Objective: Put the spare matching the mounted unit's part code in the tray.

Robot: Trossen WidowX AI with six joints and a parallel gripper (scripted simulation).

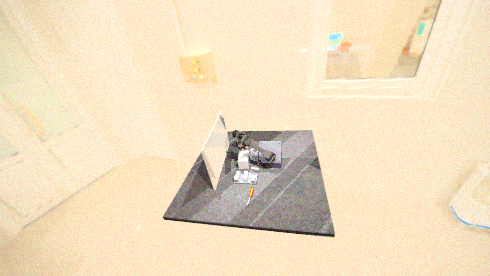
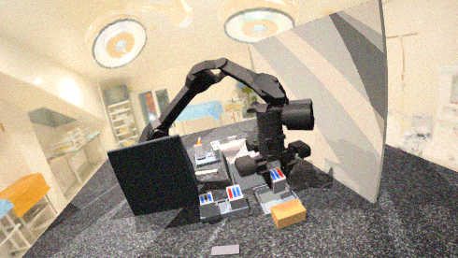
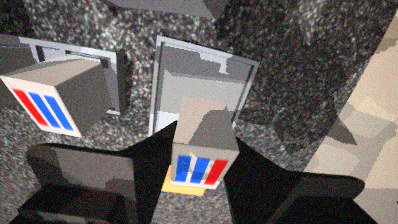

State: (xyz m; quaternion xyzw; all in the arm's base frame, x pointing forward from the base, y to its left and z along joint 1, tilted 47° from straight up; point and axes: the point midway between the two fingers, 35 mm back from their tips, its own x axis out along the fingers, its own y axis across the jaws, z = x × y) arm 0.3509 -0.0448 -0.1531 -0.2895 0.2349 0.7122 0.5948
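The grey tray is 4 cm below my gripper tip. Also, from my gripper tip: grey mounted unit (8 cm behind, 17 cm to the left, 1 cm above); then grey spare block (3 cm above); then brown block (9 cm to the right, 3 cm below).
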